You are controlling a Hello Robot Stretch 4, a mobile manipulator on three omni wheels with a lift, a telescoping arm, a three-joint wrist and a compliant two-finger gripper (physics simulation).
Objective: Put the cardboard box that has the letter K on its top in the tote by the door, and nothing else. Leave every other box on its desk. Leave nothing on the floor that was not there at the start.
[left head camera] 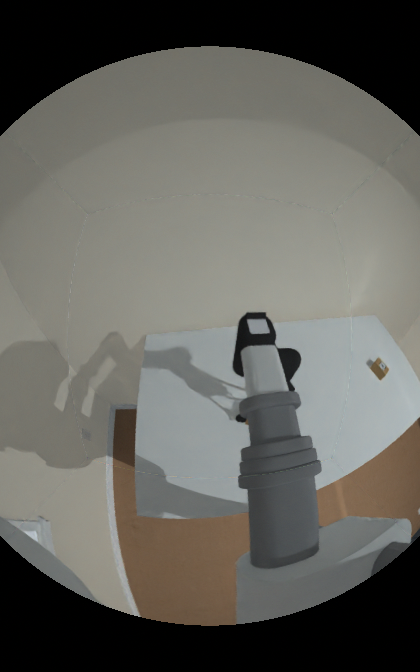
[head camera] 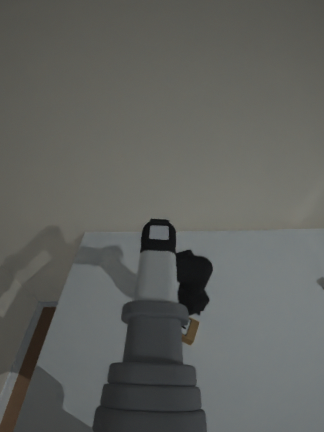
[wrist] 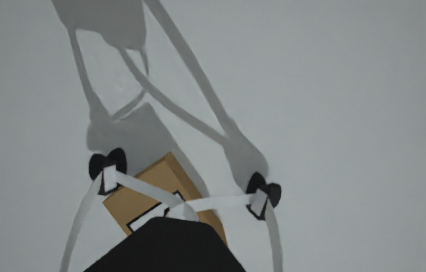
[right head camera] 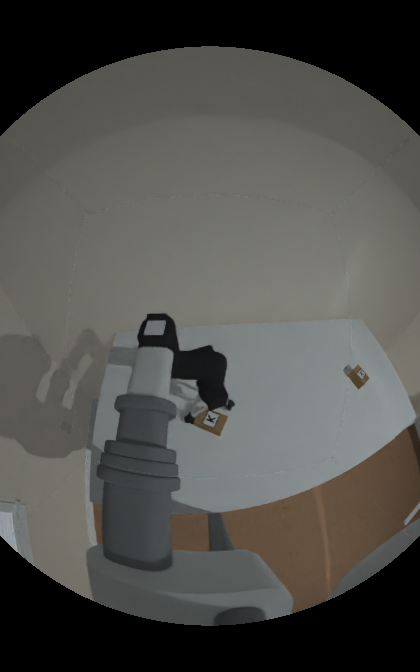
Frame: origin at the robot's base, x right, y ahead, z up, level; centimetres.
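Seen in the pictures: gripper, fingertip midpoint: (wrist: 186,174).
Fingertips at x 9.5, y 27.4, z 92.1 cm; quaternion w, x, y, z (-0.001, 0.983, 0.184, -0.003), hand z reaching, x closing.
A point is followed by its place in that frame.
The cardboard box with the letter K on its top (head camera: 191,333) {z 97.1, x 12.3, y 21.6 cm} (right head camera: 218,427) (wrist: 156,179) {z 97.1, x 7.2, y 26.9 cm} lies on the pale desk (head camera: 270,320) {z 92.1, x 42.3, y 26.4 cm} (left head camera: 190,450) (right head camera: 285,430) (wrist: 350,100) {z 92.1, x 20.0, y 42.3 cm}. Its label is plain in the right head view; the arm hides most of the box in the left head view. My gripper (right head camera: 210,411) (wrist: 186,174) {z 92.1, x 9.5, y 27.4 cm} is open, pointing down over the box's wall-side end. In the wrist view the left fingertip is close to the box's left corner, and the right fingertip is clear to its right. Whether either touches is unclear. The tote does not show.
A second cardboard box (left head camera: 380,369) (right head camera: 359,378) with a small label stands toward the desk's right end; I cannot read its letter surely. The wall (head camera: 160,125) {z 142.0, x -0.3, y 72.0 cm} rises behind the desk. Brown floor (left head camera: 185,560) (right head camera: 270,540) shows in front. A white frame (left head camera: 45,535) shows at lower left.
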